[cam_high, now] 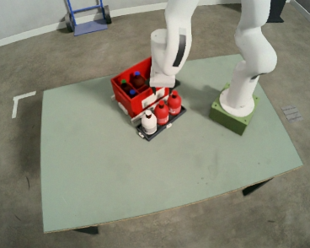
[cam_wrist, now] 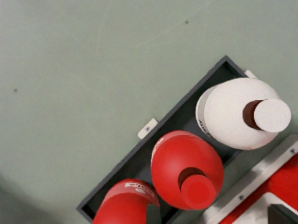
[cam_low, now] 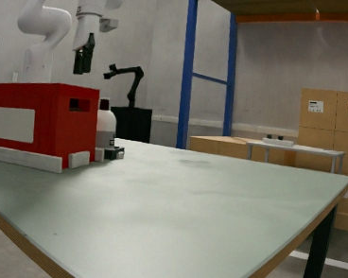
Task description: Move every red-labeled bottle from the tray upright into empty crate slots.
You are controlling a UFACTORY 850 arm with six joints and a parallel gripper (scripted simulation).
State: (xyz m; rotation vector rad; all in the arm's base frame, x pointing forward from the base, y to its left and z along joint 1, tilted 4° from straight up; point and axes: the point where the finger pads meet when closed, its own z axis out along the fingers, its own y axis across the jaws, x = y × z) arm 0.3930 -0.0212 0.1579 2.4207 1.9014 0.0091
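Now: hand 70 mm short of the white bottle, 40 mm to the right of it and 160 mm above it. Also, from my hand: red crate (70 mm ahead, 170 mm to the right, 160 mm below); then dark grey tray (230 mm below); then red-capped bottle (70 mm behind, 50 mm to the right, 160 mm below).
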